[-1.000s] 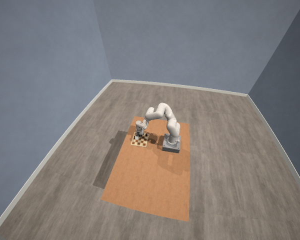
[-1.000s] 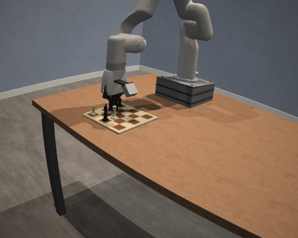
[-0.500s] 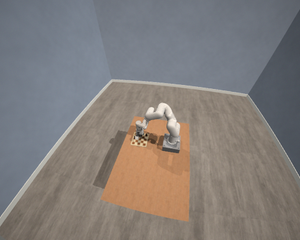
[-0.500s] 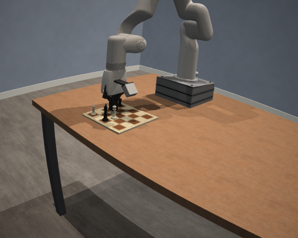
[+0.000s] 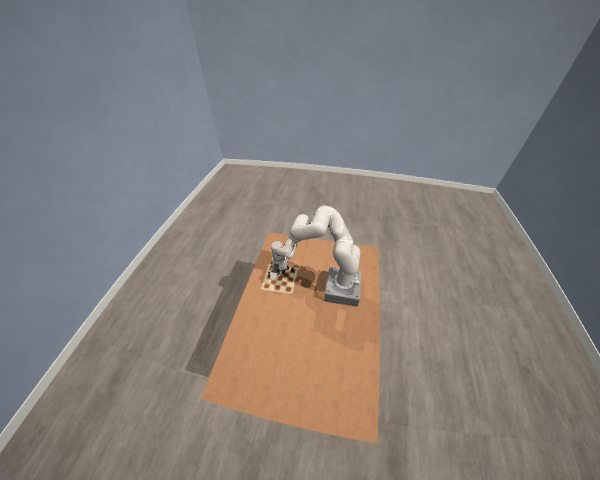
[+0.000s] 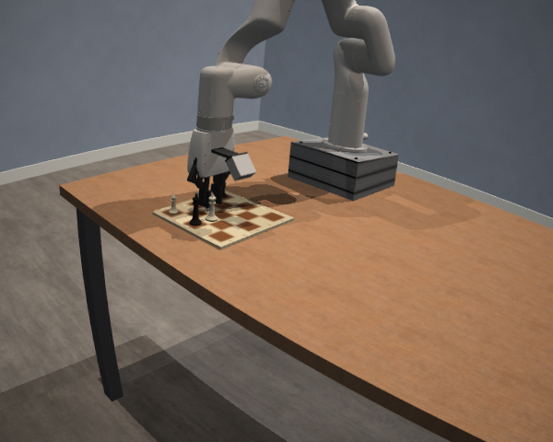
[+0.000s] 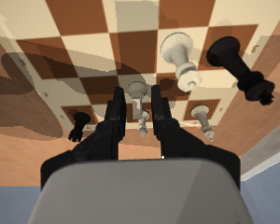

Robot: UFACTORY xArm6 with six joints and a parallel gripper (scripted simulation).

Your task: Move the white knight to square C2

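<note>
The pale chess piece lies 20 mm below my hand. From my hand the other things lie so: black king 80 mm ahead, 40 mm to the left; chessboard 40 mm to the left, 30 mm below; small white piece 40 mm to the right, 20 mm below.
</note>
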